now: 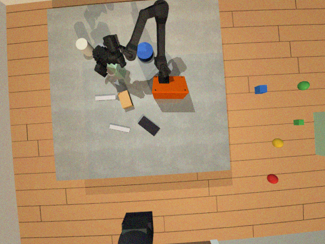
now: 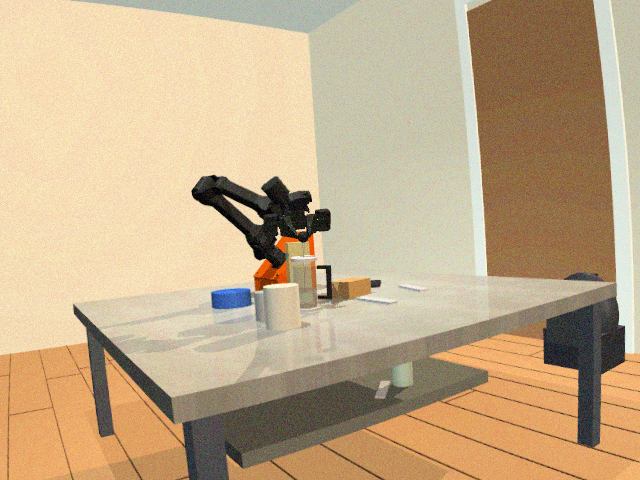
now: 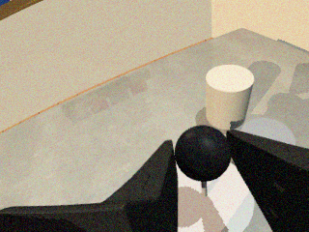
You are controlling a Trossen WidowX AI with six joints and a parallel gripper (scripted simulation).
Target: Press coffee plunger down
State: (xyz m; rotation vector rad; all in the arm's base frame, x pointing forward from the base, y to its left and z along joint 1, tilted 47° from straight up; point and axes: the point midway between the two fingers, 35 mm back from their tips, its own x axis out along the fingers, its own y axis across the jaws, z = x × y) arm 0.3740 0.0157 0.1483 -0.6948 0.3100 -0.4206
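The coffee press is 20 mm to the left of my gripper tip and 100 mm below it. From my gripper tip the other things lie so: grey cylinder 40 mm ahead, 130 mm to the right, 160 mm below; then cream cylinder 150 mm ahead, 140 mm to the right, 150 mm below; then pale green box 90 mm behind, 20 mm to the left, 110 mm below.
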